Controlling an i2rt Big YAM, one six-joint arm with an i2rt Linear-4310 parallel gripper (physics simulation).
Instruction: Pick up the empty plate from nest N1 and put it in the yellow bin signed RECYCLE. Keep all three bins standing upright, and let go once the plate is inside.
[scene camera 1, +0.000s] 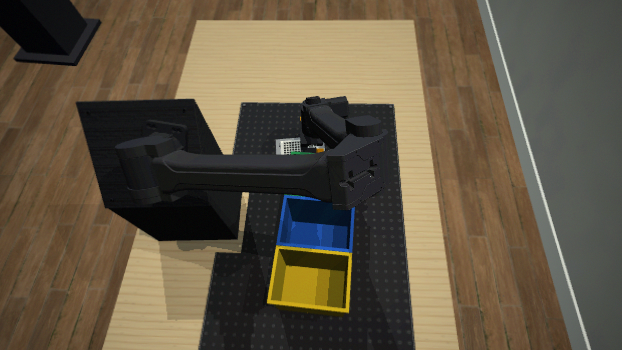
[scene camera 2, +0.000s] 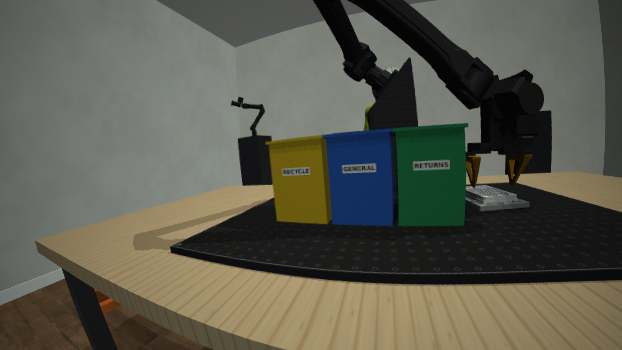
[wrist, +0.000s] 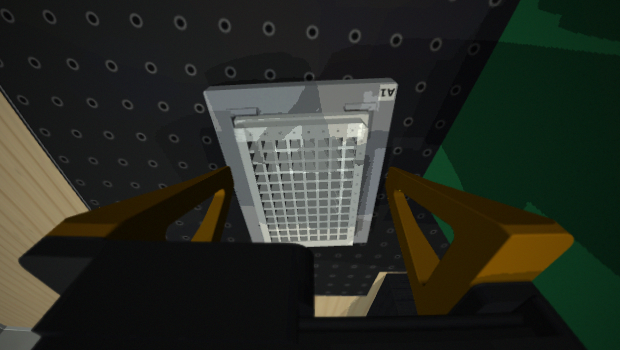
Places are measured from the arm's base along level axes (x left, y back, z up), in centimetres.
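Where they show: gripper, between the fingertips: (scene camera 1: 311, 147) (scene camera 2: 492, 186) (wrist: 309, 175); arm's base, origin of its link: (scene camera 1: 167, 149) (scene camera 2: 389, 86).
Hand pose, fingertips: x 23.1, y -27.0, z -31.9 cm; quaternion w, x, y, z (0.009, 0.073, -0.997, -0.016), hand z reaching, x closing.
Each offset is from my fingertips to the top centre of the thing.
The white gridded plate {dx -0.3, dy +3.8, dz -1.8 cm} (scene camera 1: 290, 146) (scene camera 2: 487, 192) (wrist: 306, 190) lies flat in the grey nest {dx -0.3, dy +3.8, dz -2.9 cm} (scene camera 2: 520, 205) (wrist: 295, 99), whose corner label reads A1. My gripper (scene camera 2: 493, 185) (wrist: 309, 175) is open and empty. Its orange fingertips stand apart a little above the plate, one over each long side in the wrist view. In scene camera 1 the arm partly hides the plate and fingers. The yellow RECYCLE bin {dx -42.5, dy -5.4, dz +13.6 cm} (scene camera 1: 308, 307) (scene camera 2: 301, 195) stands upright, and no plate shows inside it.
The blue GENERAL bin {dx -29.5, dy -5.3, dz +13.6 cm} (scene camera 1: 320, 235) (scene camera 2: 361, 195) stands upright beside the yellow one. The green RETURNS bin {dx -16.4, dy -5.1, dz +13.6 cm} (scene camera 2: 431, 197) (wrist: 545, 150) stands upright between the blue bin and the nest, close to one finger. The black pedestal (scene camera 1: 150, 115) is at the table's left edge in scene camera 1.
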